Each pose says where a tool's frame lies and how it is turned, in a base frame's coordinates. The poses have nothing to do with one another.
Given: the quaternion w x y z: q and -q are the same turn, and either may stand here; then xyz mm.
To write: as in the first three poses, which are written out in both.
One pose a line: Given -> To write
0.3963 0.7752 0.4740 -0.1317 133 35 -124 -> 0.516 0.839 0.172 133; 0.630 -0.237 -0.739 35; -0.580 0.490 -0.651 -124; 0 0 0 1
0.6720 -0.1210 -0.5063 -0.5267 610 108 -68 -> -0.068 0.830 -0.553 610; -0.585 0.416 0.696 108; 0.808 0.371 0.458 -68; 0 0 0 1
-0.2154 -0.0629 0.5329 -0.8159 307 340 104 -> -0.899 -0.419 -0.127 307; 0.284 -0.339 -0.897 340; 0.332 -0.842 0.424 104; 0 0 0 1
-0.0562 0.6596 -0.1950 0.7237 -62 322 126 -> -0.124 -0.176 0.977 -62; -0.339 -0.918 -0.208 322; 0.933 -0.356 0.054 126; 0 0 0 1
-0.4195 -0.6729 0.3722 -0.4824 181 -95 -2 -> 0.258 -0.906 0.337 181; -0.096 -0.371 -0.924 -95; 0.961 0.205 -0.183 -2; 0 0 0 1
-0.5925 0.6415 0.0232 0.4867 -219 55 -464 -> 0.525 0.607 0.597 -219; -0.547 -0.297 0.783 55; 0.652 -0.738 0.176 -464; 0 0 0 1
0.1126 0.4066 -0.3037 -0.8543 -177 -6 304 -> -0.644 -0.055 -0.763 -177; -0.439 -0.790 0.427 -6; -0.626 0.610 0.485 304; 0 0 0 1
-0.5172 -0.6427 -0.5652 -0.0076 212 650 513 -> 0.361 0.719 0.594 212; 0.734 0.174 -0.656 650; -0.575 0.673 -0.465 513; 0 0 0 1
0.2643 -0.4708 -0.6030 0.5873 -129 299 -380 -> -0.417 0.257 -0.872 -129; 0.878 -0.133 -0.459 299; -0.234 -0.957 -0.170 -380; 0 0 0 1
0.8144 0.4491 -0.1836 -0.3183 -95 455 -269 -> 0.730 0.354 -0.585 -95; -0.683 0.394 -0.615 455; 0.013 0.848 0.529 -269; 0 0 0 1
